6 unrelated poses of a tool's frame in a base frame.
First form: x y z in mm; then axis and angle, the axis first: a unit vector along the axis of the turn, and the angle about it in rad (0 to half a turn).
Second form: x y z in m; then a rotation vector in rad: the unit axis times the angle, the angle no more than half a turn. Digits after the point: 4 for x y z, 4 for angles.
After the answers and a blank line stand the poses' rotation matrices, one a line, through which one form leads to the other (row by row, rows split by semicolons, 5 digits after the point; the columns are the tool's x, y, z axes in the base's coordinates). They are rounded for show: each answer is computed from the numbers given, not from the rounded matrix.
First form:
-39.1 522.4 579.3 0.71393 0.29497 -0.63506 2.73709
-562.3 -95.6 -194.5 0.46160 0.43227 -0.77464 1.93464
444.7 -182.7 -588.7 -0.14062 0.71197 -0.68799 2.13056
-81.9 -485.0 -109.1 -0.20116 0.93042 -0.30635 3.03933
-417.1 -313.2 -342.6 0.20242 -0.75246 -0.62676 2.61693
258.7 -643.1 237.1 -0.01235 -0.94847 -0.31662 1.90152
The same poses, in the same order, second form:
-0.0391 0.5224 0.5793 1.9541 0.8074 -1.7382
-0.5623 -0.0956 -0.1945 0.8930 0.8363 -1.4987
0.4447 -0.1827 -0.5887 -0.2996 1.5169 -1.4658
-0.0819 -0.4850 -0.1091 -0.6114 2.8279 -0.9311
-0.4171 -0.3132 -0.3426 0.5297 -1.9691 -1.6402
0.2587 -0.6431 0.2371 -0.0235 -1.8035 -0.6021

0.05896 0.65411 -0.75409; 0.15424 -0.75231 -0.64050; -0.98627 -0.07855 -0.14525
-0.06697 0.99447 -0.08085; -0.45338 -0.10251 -0.88540; -0.88880 -0.02264 0.45774
-0.50071 0.42971 0.75142; -0.73627 0.24507 -0.63076; -0.45519 -0.86907 0.19367
-0.91406 -0.34208 0.21791; -0.40462 0.73207 -0.54805; 0.02795 -0.58912 -0.80756
-0.78906 0.02982 -0.61360; -0.59810 0.19074 0.77839; 0.14025 0.98119 -0.13267
-0.32453 0.31498 -0.89189; -0.28394 0.86700 0.40950; 0.90225 0.38614 -0.19193

